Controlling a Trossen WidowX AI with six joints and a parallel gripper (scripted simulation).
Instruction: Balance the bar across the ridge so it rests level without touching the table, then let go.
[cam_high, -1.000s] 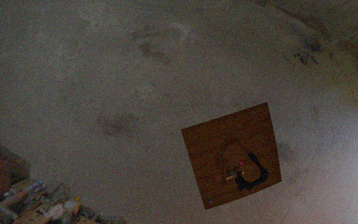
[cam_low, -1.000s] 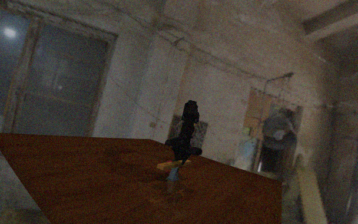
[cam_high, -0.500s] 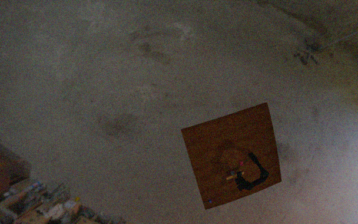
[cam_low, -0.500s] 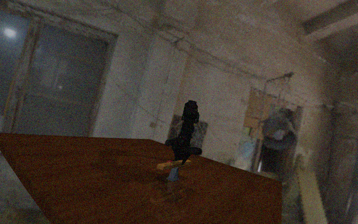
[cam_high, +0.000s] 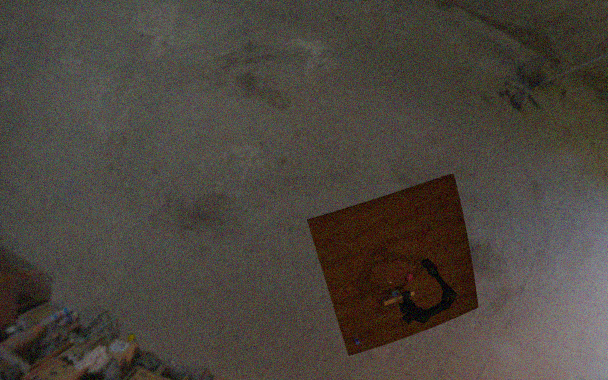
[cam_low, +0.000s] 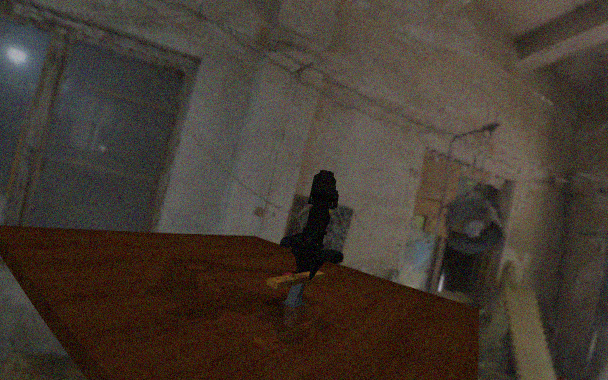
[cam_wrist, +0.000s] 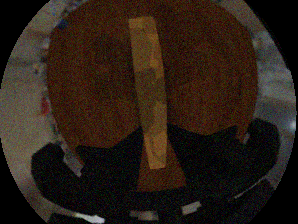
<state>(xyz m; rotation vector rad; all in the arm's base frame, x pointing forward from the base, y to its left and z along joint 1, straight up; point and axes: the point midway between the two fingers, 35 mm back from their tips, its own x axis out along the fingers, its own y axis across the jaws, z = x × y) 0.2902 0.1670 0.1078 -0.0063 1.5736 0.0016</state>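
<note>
Right now the flat yellow bar is 30 mm ahead of my gripper tip. Round my gripper tip: small red block (120 mm behind, 110 mm to the right, 60 mm below); then tiny purple thing (450 mm ahead, 330 mm to the left, 60 mm below).
</note>
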